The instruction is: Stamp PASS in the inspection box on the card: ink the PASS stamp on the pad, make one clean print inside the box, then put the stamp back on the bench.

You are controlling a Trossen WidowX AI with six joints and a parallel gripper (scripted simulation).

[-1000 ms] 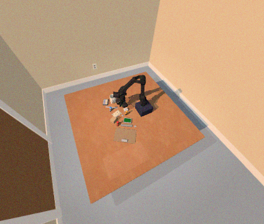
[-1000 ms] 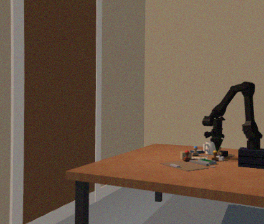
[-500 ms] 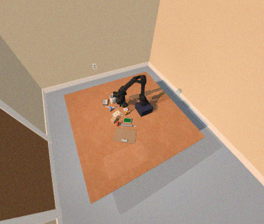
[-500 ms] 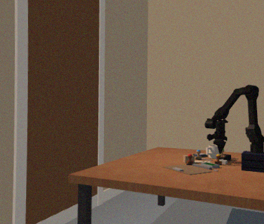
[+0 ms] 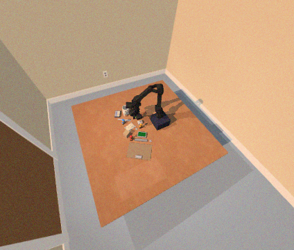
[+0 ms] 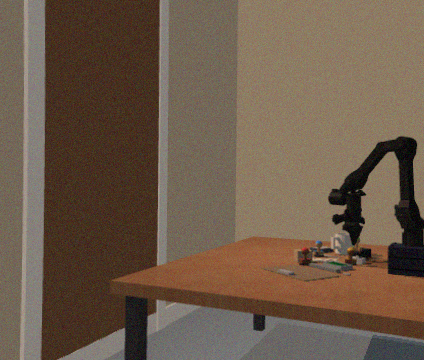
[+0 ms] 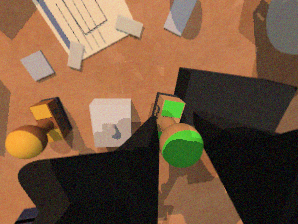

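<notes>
My gripper tip is now 5 cm short of the green ink pad, 21 cm to the right of it and 6 cm above it. Also, from my gripper tip: green-knobbed stamp: 1 cm behind, 1 cm below; dark box: 2 cm behind, 7 cm to the right, 5 cm below; white block: 2 cm behind, 6 cm to the left, 5 cm below.
</notes>
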